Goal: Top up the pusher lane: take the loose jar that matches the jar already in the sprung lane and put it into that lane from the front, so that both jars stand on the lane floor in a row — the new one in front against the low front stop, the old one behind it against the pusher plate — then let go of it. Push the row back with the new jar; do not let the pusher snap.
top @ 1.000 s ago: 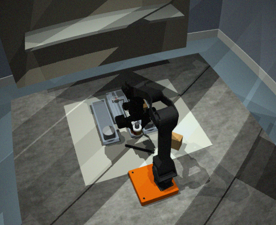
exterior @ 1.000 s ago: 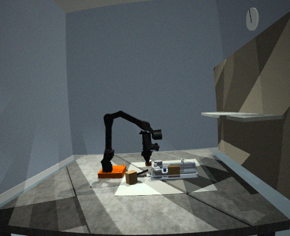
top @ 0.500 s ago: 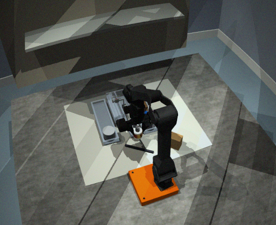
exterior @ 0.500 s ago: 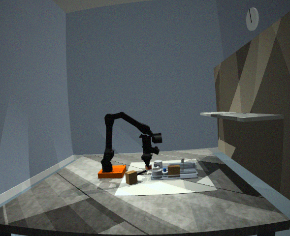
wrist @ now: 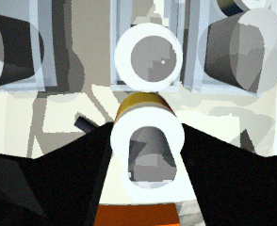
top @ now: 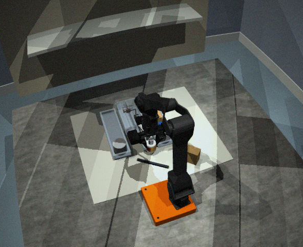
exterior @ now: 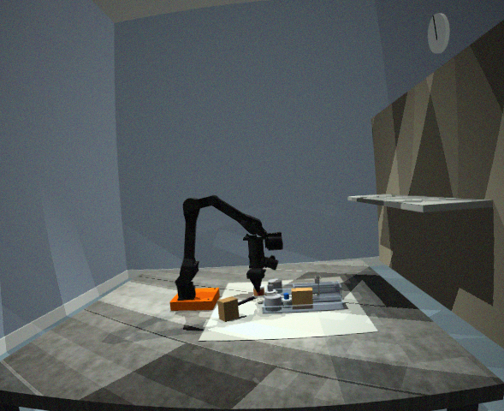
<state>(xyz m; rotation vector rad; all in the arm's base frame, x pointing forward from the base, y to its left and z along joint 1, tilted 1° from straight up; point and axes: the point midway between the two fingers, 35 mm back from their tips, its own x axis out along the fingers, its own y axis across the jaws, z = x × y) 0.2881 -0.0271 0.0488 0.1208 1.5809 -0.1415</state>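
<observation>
Now: gripper tip 60 mm past the black rod, 20 mm to the right of it and 50 mm above it. Also, from my gripper tip: brown box: 120 mm behind, 140 mm to the right, 20 mm below.
</observation>
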